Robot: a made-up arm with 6 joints.
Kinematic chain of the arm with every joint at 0, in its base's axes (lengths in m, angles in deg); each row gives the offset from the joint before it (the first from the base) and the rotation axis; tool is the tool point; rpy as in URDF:
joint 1: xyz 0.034 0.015 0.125 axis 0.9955 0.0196 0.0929
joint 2: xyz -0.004 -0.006 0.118 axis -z
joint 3: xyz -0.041 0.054 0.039 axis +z
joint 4: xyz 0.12 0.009 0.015 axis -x
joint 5: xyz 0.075 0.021 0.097 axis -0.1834 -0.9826 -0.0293
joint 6: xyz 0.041 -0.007 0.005 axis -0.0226 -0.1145 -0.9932
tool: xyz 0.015 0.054 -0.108 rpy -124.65 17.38 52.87
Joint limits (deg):
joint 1: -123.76..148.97
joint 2: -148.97..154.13
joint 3: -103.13..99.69
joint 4: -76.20..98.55
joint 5: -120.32..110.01
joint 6: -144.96..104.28
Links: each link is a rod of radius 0.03 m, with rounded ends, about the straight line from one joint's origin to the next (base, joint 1, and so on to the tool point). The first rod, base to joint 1, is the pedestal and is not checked.
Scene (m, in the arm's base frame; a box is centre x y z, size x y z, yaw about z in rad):
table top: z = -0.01
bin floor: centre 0.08 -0.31 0 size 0.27 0.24 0.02 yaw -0.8
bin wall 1: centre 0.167 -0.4 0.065 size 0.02 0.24 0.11 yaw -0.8
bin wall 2: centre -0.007 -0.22 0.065 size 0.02 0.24 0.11 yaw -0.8
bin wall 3: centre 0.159 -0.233 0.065 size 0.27 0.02 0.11 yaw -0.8
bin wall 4: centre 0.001 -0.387 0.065 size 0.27 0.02 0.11 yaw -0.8
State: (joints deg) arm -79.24 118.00 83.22 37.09 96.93 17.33
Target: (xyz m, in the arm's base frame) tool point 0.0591 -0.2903 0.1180
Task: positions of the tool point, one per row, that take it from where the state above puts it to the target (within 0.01 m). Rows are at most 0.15 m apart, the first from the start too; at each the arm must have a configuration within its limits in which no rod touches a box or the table.
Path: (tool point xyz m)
1: 0.4160 0.1638 0.3661
2: 0.3747 0.0381 0.4297
3: 0.3183 -0.0952 0.4346
4: 0.2525 -0.2086 0.3855
5: 0.1832 -0.2818 0.3004
6: 0.1168 -0.3070 0.2037
7: 0.0591 -0.2903 0.1180

